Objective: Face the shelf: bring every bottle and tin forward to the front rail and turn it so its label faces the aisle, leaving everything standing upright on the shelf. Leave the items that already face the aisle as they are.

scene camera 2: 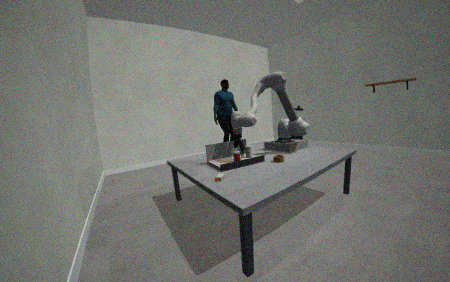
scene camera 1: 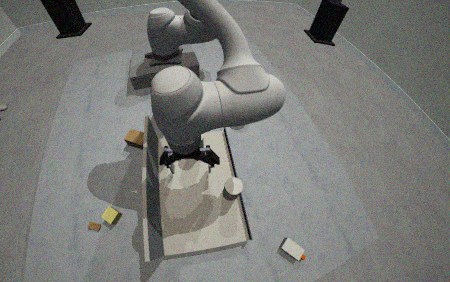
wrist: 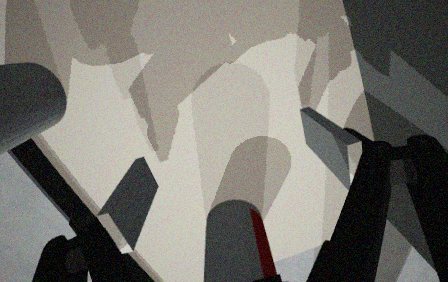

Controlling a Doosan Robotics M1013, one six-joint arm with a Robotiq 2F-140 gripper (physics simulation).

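Pixels of known places: gripper, between the fingertips: [scene camera 1: 191, 169] [wrist: 225, 150]; arm's base, origin of its link: [scene camera 2: 284, 141] [scene camera 1: 167, 57].
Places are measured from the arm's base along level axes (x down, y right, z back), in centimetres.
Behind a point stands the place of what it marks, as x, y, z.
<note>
A can with a pale round top [scene camera 1: 233, 186] {-4.3, -28.6, -79.8} and a red label [scene camera 2: 237, 156] {-0.7, -31.6, -80.2} stands upright at the front rail [scene camera 1: 246, 222] {3.8, -32.8, -90.9} [scene camera 2: 252, 161] {6.5, -31.0, -65.4} [wrist: 52, 187] {3.9, -31.2, -71.9} of the shelf [scene camera 1: 200, 240] {5.6, -16.8, -95.3}. Its dark side shows at the left of the wrist view. A grey cylinder [scene camera 2: 248, 151] {-0.5, -19.5, -62.5} [wrist: 231, 245] {-0.2, -16.8, -63.8} with a narrow red strip stands on the shelf; the arm hides it in scene camera 1. My gripper [scene camera 1: 191, 170] {3.4, -14.9, -70.1} [wrist: 225, 150] {3.4, -14.9, -70.1} is open and empty, low over the shelf, with the cylinder near the lower middle between its fingers in the wrist view. Whether they touch cannot be told.
The shelf's upright back panel [scene camera 1: 154, 210] {-2.3, -3.3, -85.6} [scene camera 2: 219, 150] {-2.6, -3.4, -86.0} runs along one side. Behind it lie a brown box [scene camera 1: 134, 137] {4.1, 9.9, -53.9}, a yellow block [scene camera 1: 111, 215] {5.3, 15.1, -86.0} and a small brown piece [scene camera 1: 94, 226] {8.3, 23.2, -89.7}. A white box [scene camera 1: 292, 248] {6.3, -48.7, -102.6} [scene camera 2: 220, 176] {6.3, -51.4, -103.6} and a brown ring [scene camera 2: 278, 158] {5.2, -42.0, -44.9} lie on the aisle side.
</note>
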